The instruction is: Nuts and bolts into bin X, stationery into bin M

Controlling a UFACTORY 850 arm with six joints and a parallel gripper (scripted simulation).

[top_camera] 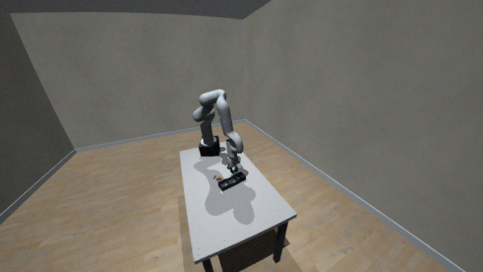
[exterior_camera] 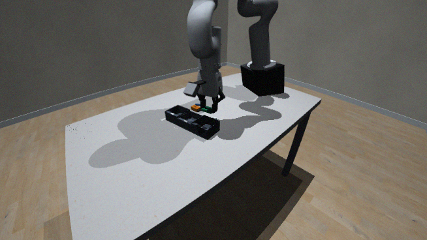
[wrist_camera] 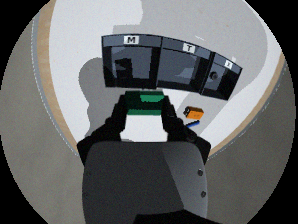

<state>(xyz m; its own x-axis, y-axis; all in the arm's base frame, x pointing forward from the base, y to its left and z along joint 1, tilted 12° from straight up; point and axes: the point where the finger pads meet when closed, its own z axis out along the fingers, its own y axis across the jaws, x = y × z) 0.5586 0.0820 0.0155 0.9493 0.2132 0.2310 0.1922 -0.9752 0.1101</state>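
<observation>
The white piece is 20 mm behind my hand, 10 mm to the right of it and 80 mm below it. Also, from my hand: dark piece (70 mm ahead, 140 mm to the right, 80 mm below); then orange block (50 mm behind, 140 mm to the right, 80 mm below); then green block (20 mm below).
</observation>
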